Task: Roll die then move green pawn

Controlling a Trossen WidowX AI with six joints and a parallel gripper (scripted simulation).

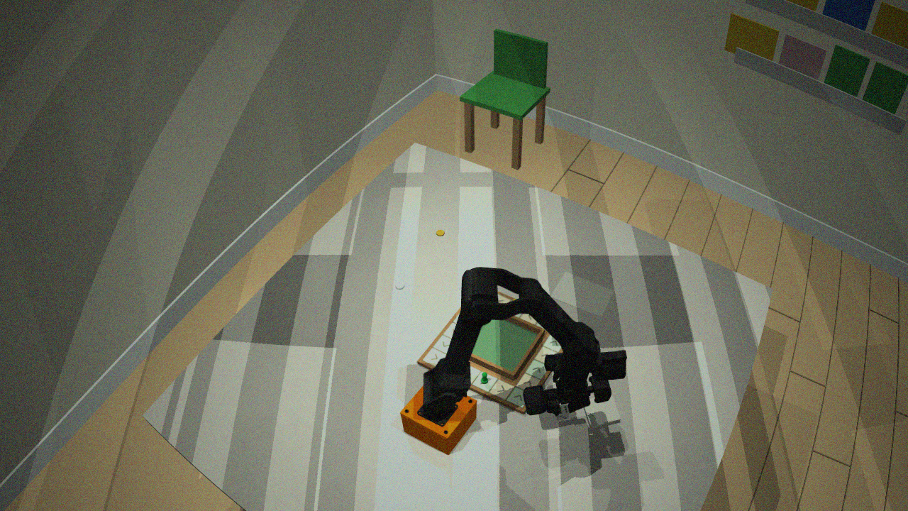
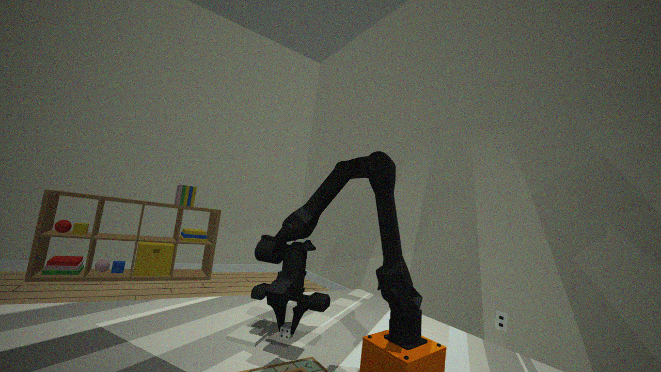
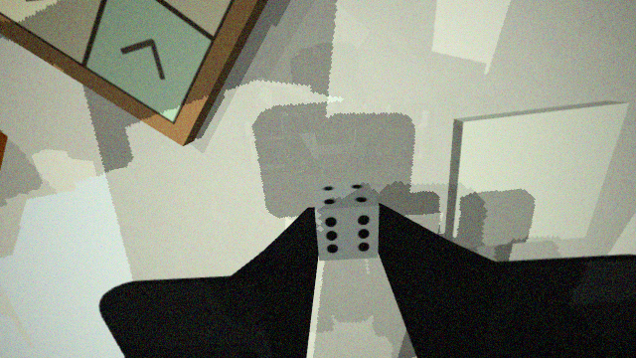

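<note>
My gripper tip is now 20 cm to the right of the green pawn, 1 cm short of it and 1 cm above it. The rest, counted from my gripper tip: white die (right at my gripper tip); green tray (22 cm to the left, 12 cm ahead, 3 cm below); yellow pawn (25 cm to the left, 24 cm ahead, 1 cm below).
</note>
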